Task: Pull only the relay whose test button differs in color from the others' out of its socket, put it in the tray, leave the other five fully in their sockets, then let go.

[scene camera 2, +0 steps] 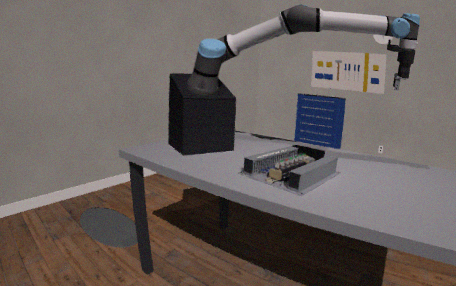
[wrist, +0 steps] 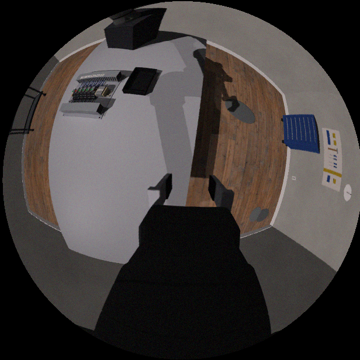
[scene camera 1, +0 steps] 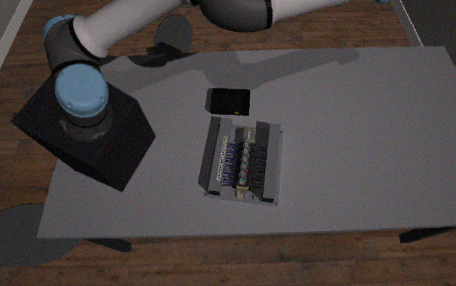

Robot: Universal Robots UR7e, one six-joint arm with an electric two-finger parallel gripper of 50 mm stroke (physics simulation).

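Places are measured from the arm's base along level axes (x ahead, y left, z up), in millimetres.
Where they show: gripper, fingertip midpoint: (scene camera 2: 395, 88); arm's base, link origin: (scene camera 2: 202, 88) (scene camera 1: 86, 118).
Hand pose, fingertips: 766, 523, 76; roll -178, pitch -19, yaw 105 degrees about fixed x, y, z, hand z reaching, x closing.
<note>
Things, the pixels of their top centre, and the offset from my fingertips, as dx, dy, dz. "spot": a spot on its surface instead. Level surfaces: height alone.
- red spot, surface spot: (scene camera 1: 245, 172) spot: -268, -561, -301
- black tray, surface spot: (scene camera 1: 230, 101) spot: -361, -213, -367
- table, surface height: dz -370
The row of relays (scene camera 1: 245, 162) (scene camera 2: 294, 163) (wrist: 84, 93) stands between two grey ducts on the panel. One red spot (scene camera 1: 245, 172) shows low in the row in scene camera 1, among several green spots; the single buttons are too small to tell surely. The relays look seated in the row. The black tray (scene camera 1: 230, 101) (wrist: 142, 81) lies on the table beside the panel's end, and looks empty apart from a small yellow mark. My gripper (scene camera 2: 397, 89) (wrist: 190, 181) is open and empty, high up and well to the side of the panel and tray. It does not show in scene camera 1.
Grey ducts (scene camera 1: 272, 162) (scene camera 2: 320, 173) (wrist: 80, 108) rise along both sides of the relay row, with blue and black wires between. The robot's black pedestal (scene camera 1: 117, 150) (scene camera 2: 201, 125) (wrist: 131, 36) stands on the table (scene camera 1: 360, 150) (scene camera 2: 380, 205) (wrist: 110, 165). A blue board (scene camera 2: 320, 120) (wrist: 301, 133) stands beyond it.
</note>
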